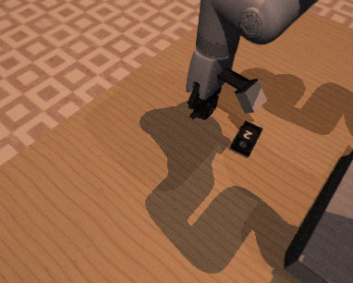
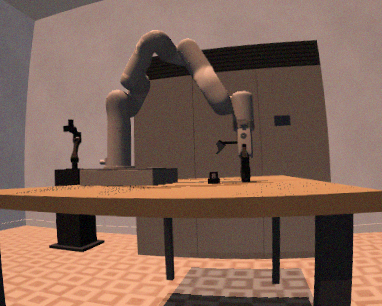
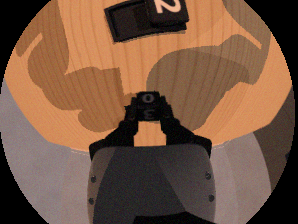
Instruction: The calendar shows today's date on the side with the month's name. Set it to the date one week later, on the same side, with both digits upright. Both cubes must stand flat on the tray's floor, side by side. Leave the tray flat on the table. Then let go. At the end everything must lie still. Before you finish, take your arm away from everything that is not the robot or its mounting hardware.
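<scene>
The black cube is 20 mm below my hand. From my hand the other things lie so: black digit cube: 120 mm behind, 20 mm to the left, 10 mm below.
</scene>
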